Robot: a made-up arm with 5 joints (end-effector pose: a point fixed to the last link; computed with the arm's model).
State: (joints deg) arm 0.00 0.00 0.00 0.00 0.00
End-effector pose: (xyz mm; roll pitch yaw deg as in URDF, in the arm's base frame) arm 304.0 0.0 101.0 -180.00 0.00 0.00
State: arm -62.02 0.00 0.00 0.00 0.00
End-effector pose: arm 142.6 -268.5 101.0 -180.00 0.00 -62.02
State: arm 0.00 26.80 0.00 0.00 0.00
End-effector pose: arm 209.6 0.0 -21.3 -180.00 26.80 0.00
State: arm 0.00 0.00 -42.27 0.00 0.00
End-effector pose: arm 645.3 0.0 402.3 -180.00 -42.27 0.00
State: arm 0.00 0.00 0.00 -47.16 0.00
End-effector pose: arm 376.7 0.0 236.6 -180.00 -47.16 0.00
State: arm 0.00 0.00 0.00 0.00 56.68
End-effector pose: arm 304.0 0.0 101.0 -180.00 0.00 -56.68
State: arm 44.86 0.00 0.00 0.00 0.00
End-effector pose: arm 215.5 214.5 101.0 -180.00 0.00 44.86
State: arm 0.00 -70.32 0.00 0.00 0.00
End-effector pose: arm 231.4 0.0 478.1 -180.00 -70.32 0.00
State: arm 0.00 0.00 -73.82 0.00 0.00
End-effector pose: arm 714.6 0.0 738.4 -180.00 -73.82 0.00
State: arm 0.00 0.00 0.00 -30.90 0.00
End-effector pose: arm 364.7 0.0 183.6 -180.00 -30.90 0.00
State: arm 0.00 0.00 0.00 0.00 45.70
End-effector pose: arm 304.0 0.0 101.0 -180.00 0.00 -45.70
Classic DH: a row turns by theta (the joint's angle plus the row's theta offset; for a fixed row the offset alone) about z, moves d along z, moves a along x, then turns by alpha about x. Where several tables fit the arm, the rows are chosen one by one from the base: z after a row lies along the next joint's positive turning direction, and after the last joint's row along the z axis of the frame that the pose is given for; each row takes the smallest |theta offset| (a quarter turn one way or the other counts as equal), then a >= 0, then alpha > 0; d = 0 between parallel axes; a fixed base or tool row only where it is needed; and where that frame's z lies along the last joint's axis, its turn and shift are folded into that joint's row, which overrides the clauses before.
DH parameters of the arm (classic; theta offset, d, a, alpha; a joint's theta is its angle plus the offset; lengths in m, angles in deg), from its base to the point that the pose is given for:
joint 1: 0 0.238 0 -90
joint 2: -79.42 0 0.4629 0
joint 3: -23.36 0 -0.4522 0
joint 4: -77.22 0 -0.119 90
joint 5: 180 0.151 0 0

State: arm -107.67 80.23 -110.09 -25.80 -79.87
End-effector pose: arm -291.7 -915.6 -88.1 124.76 -8.35 -23.43
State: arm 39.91 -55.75 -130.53 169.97 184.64
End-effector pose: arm -245.0 -204.9 880.3 178.64 16.26 -144.92
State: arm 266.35 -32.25 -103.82 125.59 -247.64
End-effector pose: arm -13.2 -207.0 928.3 -170.29 3.97 154.33
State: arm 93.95 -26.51 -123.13 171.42 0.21
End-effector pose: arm -4.4 63.9 929.8 179.92 21.78 93.72
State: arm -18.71 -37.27 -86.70 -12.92 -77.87
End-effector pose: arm 112.0 -37.9 1172.5 42.47 -8.26 80.21
